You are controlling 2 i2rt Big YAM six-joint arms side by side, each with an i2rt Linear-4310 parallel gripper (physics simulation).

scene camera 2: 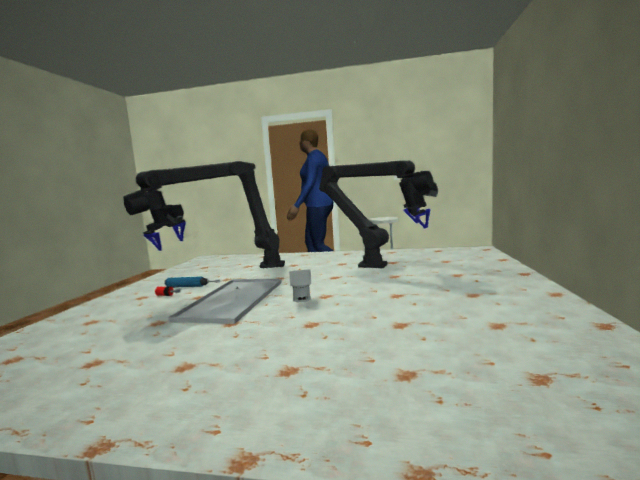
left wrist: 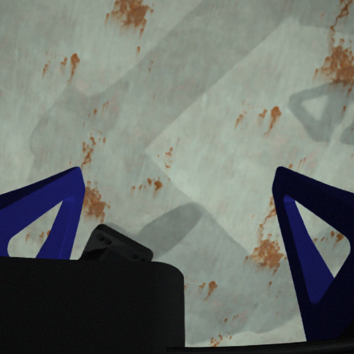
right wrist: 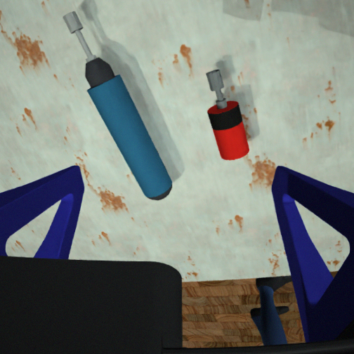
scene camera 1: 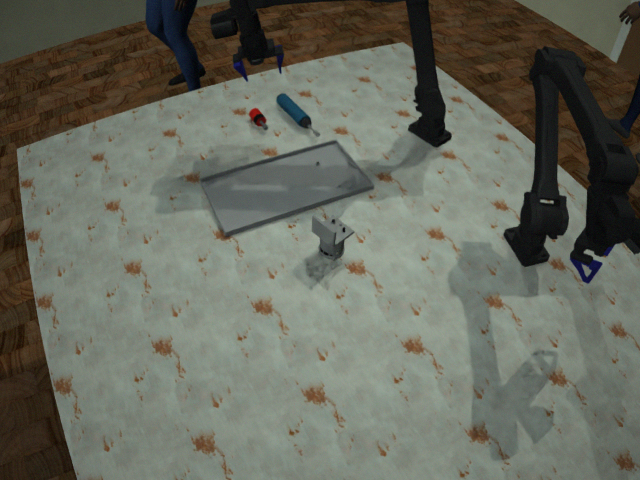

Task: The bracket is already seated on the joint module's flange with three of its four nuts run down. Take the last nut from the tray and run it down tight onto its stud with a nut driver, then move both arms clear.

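Places are measured from the left arm's base along level axes (x down, y left, z ahead), in centimetres.
Pixels of known places: left gripper, between the fingertips: [scene camera 2: 421, 225] [scene camera 1: 595, 268]; right gripper, between the fingertips: [scene camera 2: 171, 245] [scene camera 1: 263, 76]; left arm's base, origin of its link: [scene camera 2: 372, 265] [scene camera 1: 525, 247]; right arm's base, origin of its link: [scene camera 2: 272, 265] [scene camera 1: 429, 133].
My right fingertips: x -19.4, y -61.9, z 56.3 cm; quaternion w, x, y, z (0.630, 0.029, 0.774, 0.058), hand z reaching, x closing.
For each thing: its middle in the pictures, then the offset to it from my right fingertips. Level surfaces: height alone.
- last nut, middle of its body: [scene camera 1: 317, 163] [scene camera 2: 237, 288] dx +18.8, dy +19.8, dz -11.2 cm
- grey tray, middle of its body: [scene camera 1: 285, 183] [scene camera 2: 233, 297] dx +18.6, dy +25.9, dz -0.7 cm
- pale bracket, middle of its body: [scene camera 1: 333, 225] [scene camera 2: 300, 276] dx +11.2, dy +50.4, dz -6.4 cm
- upright joint module, middle of its body: [scene camera 1: 332, 238] [scene camera 2: 301, 288] dx +15.7, dy +50.4, dz -6.4 cm
- long blue nut driver, middle of its body: [scene camera 1: 298, 115] [scene camera 2: 192, 281] dx +17.4, dy -3.0, dz -11.0 cm
- table, height of its surface: dx +19.4 cm
The last nut [scene camera 1: 317, 163] [scene camera 2: 237, 287], a small dark speck, lies in the grey tray [scene camera 1: 248, 206] [scene camera 2: 206, 310]. The pale bracket [scene camera 1: 323, 229] [scene camera 2: 299, 277] sits on the upright joint module [scene camera 1: 330, 248] [scene camera 2: 301, 292]; dark studs or nuts show on top, too small to tell apart. A long blue nut driver [scene camera 1: 292, 110] [scene camera 2: 185, 281] [right wrist: 130, 135] and a short red one [scene camera 1: 256, 116] [scene camera 2: 164, 291] [right wrist: 231, 137] lie behind the tray. My right gripper [scene camera 1: 263, 75] [scene camera 2: 170, 244] [right wrist: 177, 176] is open, above and behind the drivers. My left gripper [scene camera 1: 598, 266] [scene camera 2: 419, 223] [left wrist: 178, 177] is open and empty, raised at the right.
The right arm's base [scene camera 1: 430, 133] [scene camera 2: 272, 264] stands right of the tray in scene camera 1, and the left arm's base [scene camera 1: 526, 246] [scene camera 2: 372, 263] stands farther right. A person in blue [scene camera 1: 173, 31] [scene camera 2: 315, 180] is beyond the table [scene camera 1: 232, 361] [scene camera 2: 336, 403].
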